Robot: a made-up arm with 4 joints.
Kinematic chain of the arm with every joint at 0, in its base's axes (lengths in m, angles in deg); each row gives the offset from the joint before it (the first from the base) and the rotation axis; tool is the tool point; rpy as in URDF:
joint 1: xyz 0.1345 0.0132 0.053 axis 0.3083 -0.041 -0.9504
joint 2: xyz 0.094 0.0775 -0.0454 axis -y
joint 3: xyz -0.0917 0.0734 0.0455 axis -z
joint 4: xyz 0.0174 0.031 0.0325 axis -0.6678 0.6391 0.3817
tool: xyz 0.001 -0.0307 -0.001 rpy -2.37 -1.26 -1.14
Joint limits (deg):
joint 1: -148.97..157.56
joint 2: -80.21..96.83
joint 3: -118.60..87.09
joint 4: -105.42..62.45
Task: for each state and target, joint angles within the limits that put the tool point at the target. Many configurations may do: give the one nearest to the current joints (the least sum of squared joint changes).
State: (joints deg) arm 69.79 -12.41 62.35 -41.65
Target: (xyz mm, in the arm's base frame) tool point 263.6 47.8 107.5
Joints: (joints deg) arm 68.70 0.51 55.35 -50.59
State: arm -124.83 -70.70 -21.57 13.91
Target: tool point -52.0 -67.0 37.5
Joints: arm -148.85 -43.80 -37.70 19.45
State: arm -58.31 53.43 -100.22 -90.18
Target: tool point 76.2 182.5 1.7
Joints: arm -11.89 22.31 -73.39 -105.42
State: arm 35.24 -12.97 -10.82 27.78
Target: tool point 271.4 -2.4 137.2
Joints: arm 80.38 -3.96 -0.77 20.70
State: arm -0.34 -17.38 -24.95 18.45
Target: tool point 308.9 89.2 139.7
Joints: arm 30.58 -49.99 -26.19 26.23
